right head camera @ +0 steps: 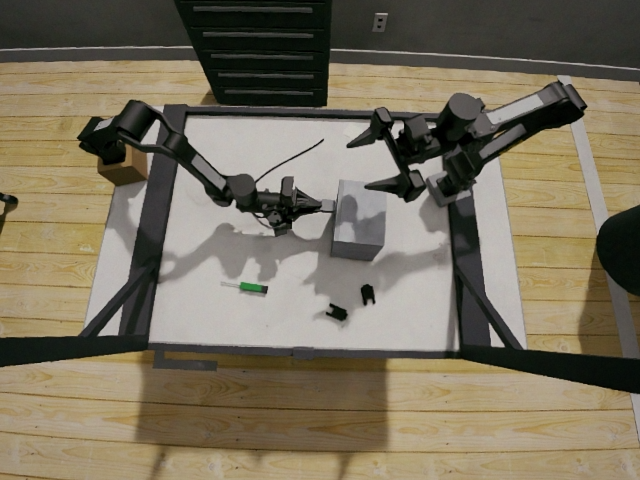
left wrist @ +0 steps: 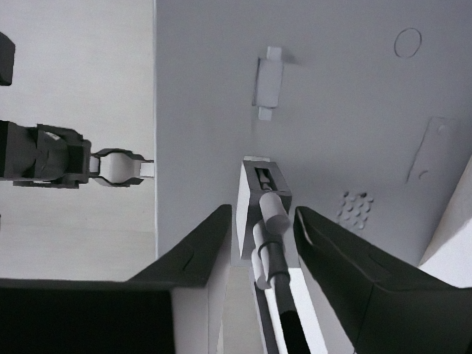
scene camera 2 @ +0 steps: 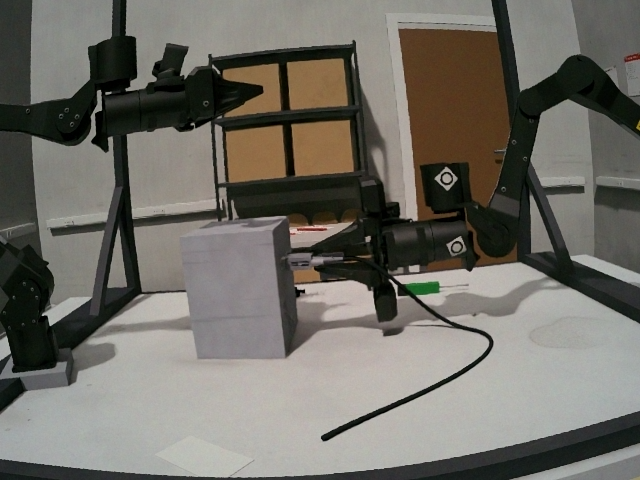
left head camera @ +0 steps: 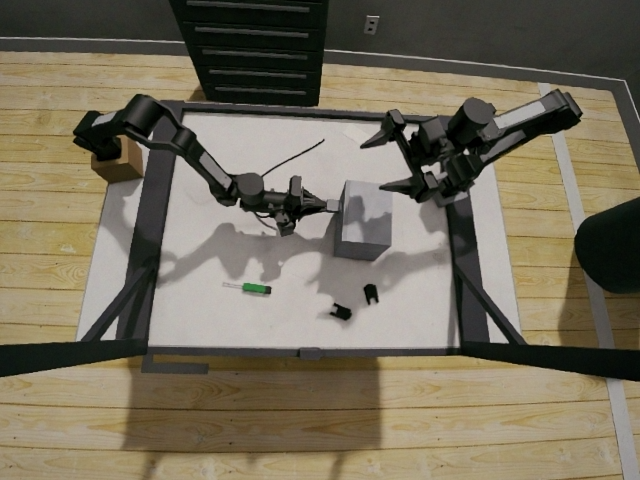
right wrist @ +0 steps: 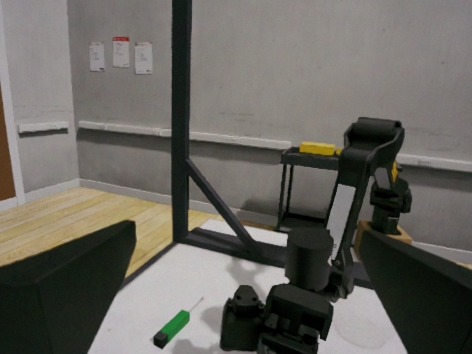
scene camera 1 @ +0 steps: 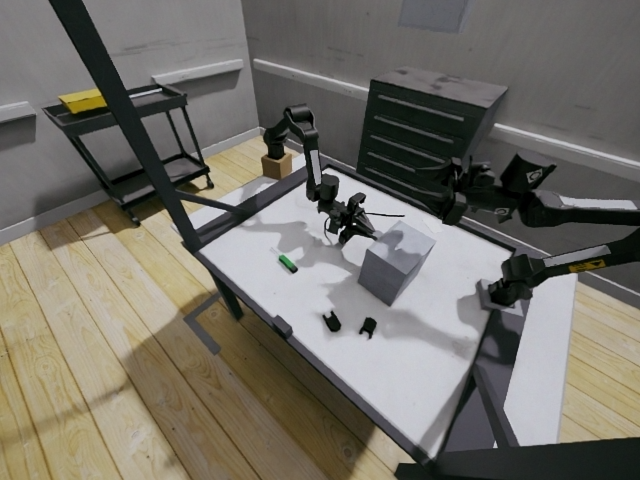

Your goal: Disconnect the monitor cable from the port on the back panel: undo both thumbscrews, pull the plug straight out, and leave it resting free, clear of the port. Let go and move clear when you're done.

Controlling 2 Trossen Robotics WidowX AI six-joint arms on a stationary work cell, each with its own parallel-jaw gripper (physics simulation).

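Where they show: left gripper, fingertip midpoint: (right head camera: 321, 207) (left wrist: 262, 216) (scene camera 2: 312, 258) (left head camera: 326, 207) (scene camera 1: 373, 234); right gripper, fingertip midpoint: (right head camera: 355, 166) (scene camera 2: 253, 95) (left head camera: 369, 167) (right wrist: 250, 236) (scene camera 1: 413, 180); left arm's base, link origin: (right head camera: 114, 153) (left head camera: 109, 149) (right wrist: 384, 228) (scene camera 1: 276, 155); right arm's base, link origin: (right head camera: 449, 185) (scene camera 2: 36, 362) (left head camera: 447, 187) (scene camera 1: 501, 296).
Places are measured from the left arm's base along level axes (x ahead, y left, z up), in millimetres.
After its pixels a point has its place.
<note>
The grey plug (left head camera: 333, 205) {y -299, x 563, z 31 mm} (right head camera: 328, 206) {y -302, x 564, z 31 mm} (scene camera 2: 301, 261) {y -288, x 562, z 25 mm} (left wrist: 243, 215) {y -296, x 555, z 31 mm} meets the side of the grey box (left head camera: 368, 219) {y -367, x 629, z 73 mm} (scene camera 2: 235, 294) {y -270, x 653, z -3 mm} (left wrist: 200, 100); how firmly it is seated is hidden. A thumbscrew (left wrist: 274, 214) {y -303, x 528, z 25 mm} faces the left wrist camera; the other thumbscrew cannot be told clearly. The black cable (left head camera: 292, 159) {y -75, x 500, z -86 mm} (scene camera 2: 489, 341) {y -158, x 358, z -86 mm} curves down from the plug onto the table. My left gripper (left head camera: 325, 206) {y -298, x 545, z 25 mm} (scene camera 2: 306, 259) {y -298, x 545, z 25 mm} (left wrist: 262, 216) {y -298, x 545, z 25 mm} is partly open, with its fingertips astride the plug and narrow gaps beside it. My right gripper (left head camera: 371, 166) {y -318, x 603, z 248 mm} (right head camera: 357, 165) {y -318, x 603, z 248 mm} (scene camera 2: 262, 90) {y -318, x 603, z 248 mm} is wide open and empty, high above the box.
A green screwdriver (left head camera: 255, 288) {y -450, x 322, z -72 mm} (scene camera 1: 287, 263) {y -454, x 327, z -72 mm} (right wrist: 176, 324) {y -442, x 326, z -72 mm} lies on the table (left head camera: 196, 320) {y -497, x 153, z -90 mm}. Two small black clips (left head camera: 341, 311) {y -560, x 533, z -74 mm} (left head camera: 371, 293) {y -532, x 626, z -74 mm} lie near the front edge. A pale paper sheet (scene camera 2: 204, 455) {y -29, x 722, z -89 mm} lies beside the cable's free end. Dark frame posts stand at the table's sides.
</note>
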